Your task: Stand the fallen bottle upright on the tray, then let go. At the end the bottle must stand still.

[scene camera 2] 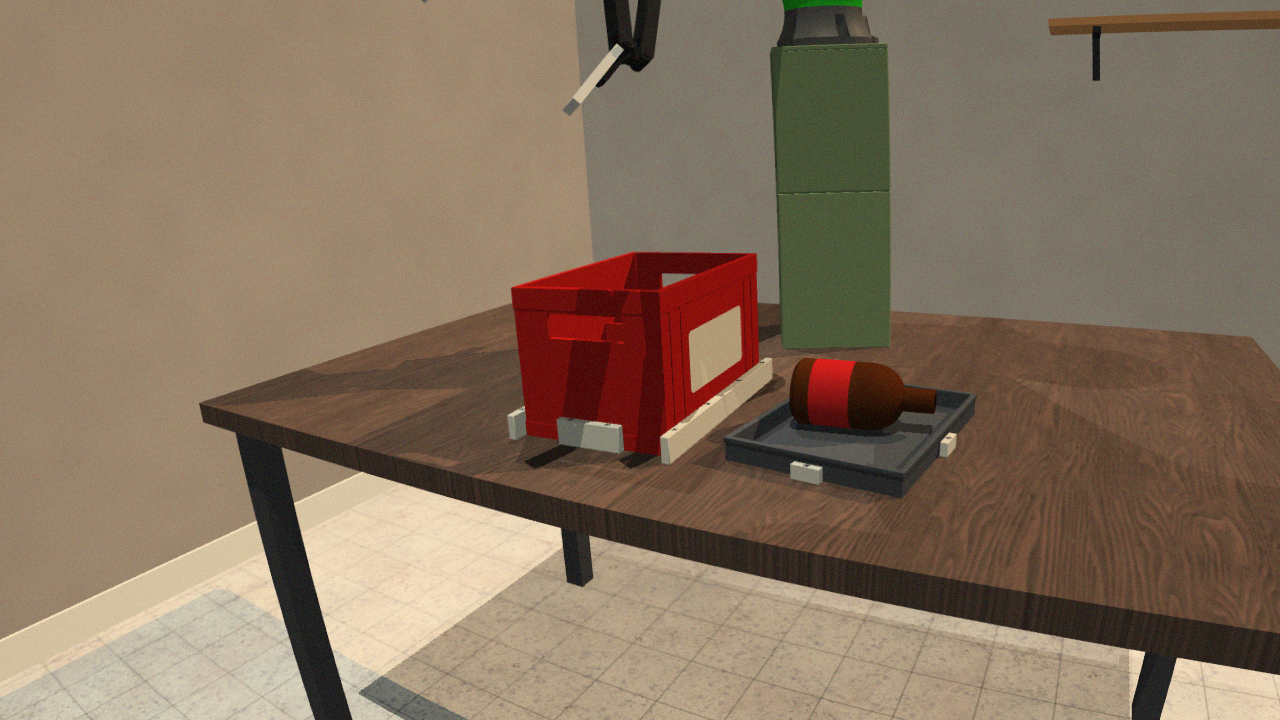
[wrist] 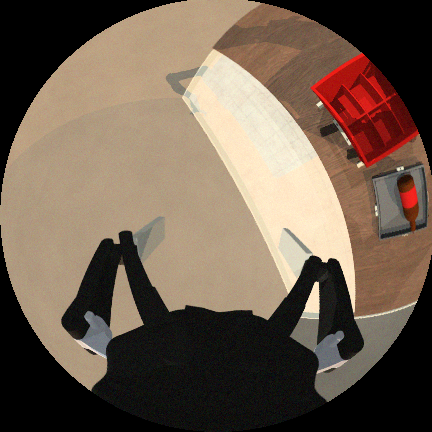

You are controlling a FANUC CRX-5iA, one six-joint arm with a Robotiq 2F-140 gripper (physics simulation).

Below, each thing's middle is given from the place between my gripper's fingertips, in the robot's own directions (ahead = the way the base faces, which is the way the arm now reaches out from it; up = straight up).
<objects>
The red crate [scene camera 2: 606, 342] is 300 mm behind my hand, 90 mm to the right of it and 310 mm below it. Also, from my hand: dark grey tray [scene camera 2: 889, 461]: 310 mm behind, 180 mm to the left, 390 mm below; pale rail [scene camera 2: 690, 430]: 310 mm behind, 10 mm to the left, 390 mm below.
</objects>
